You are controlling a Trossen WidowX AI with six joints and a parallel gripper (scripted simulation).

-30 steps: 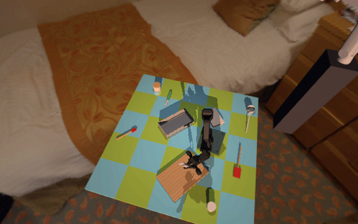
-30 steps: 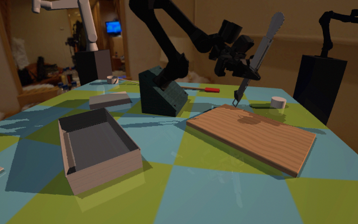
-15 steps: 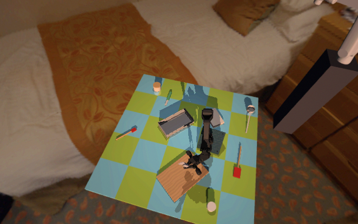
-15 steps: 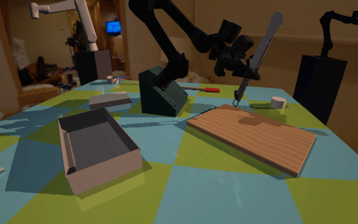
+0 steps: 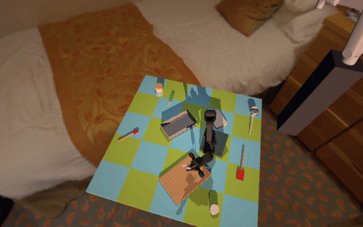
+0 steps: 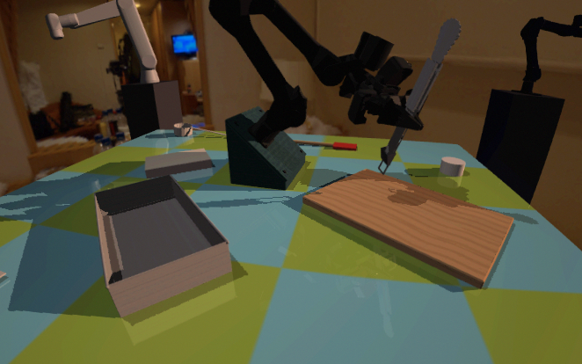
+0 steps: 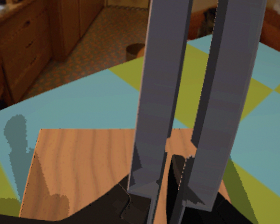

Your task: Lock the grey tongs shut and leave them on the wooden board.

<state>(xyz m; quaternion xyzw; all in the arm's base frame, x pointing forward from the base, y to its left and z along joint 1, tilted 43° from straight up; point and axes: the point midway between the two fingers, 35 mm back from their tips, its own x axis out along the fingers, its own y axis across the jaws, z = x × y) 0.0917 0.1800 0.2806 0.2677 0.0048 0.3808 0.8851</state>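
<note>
The wooden board is 17 cm below my gripper tip. Round my gripper tip: red-headed spatula: 42 cm behind, 22 cm to the right, 17 cm below; grey roasting tin: 20 cm ahead, 44 cm to the right, 15 cm below; white cylinder: 27 cm behind, 17 cm to the left, 16 cm below.
</note>
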